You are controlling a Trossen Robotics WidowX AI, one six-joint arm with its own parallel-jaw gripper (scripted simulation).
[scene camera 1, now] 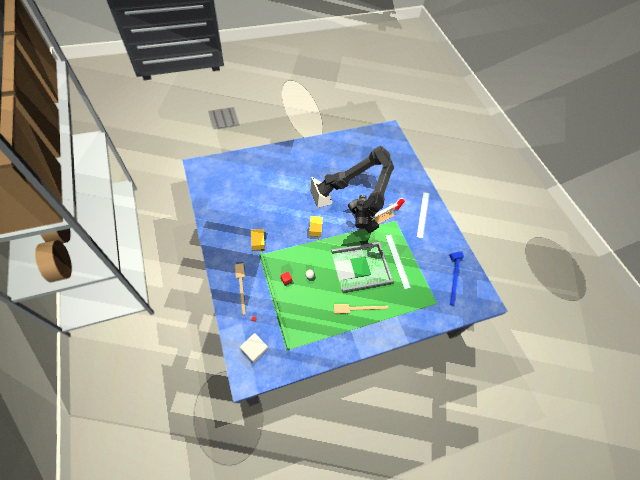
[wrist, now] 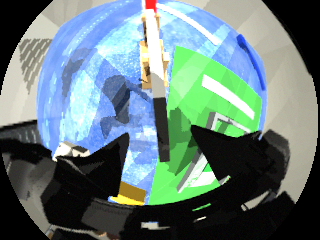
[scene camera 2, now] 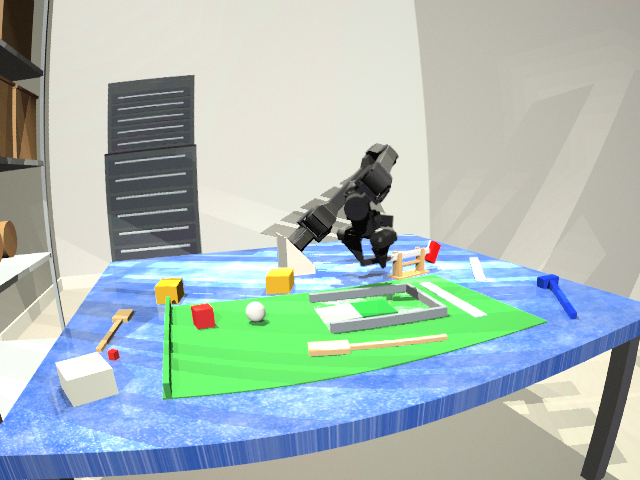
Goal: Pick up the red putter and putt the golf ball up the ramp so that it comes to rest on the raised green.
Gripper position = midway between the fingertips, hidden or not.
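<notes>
Open and holding nothing, the gripper appears at (scene camera 2: 372,265) and again at (wrist: 160,131). A grey frame (scene camera 2: 360,315) is visible too, and the wrist view shows this frame at (wrist: 199,171). The scene also has a white block (scene camera 2: 84,379), as well as a wooden rack (wrist: 144,57).
</notes>
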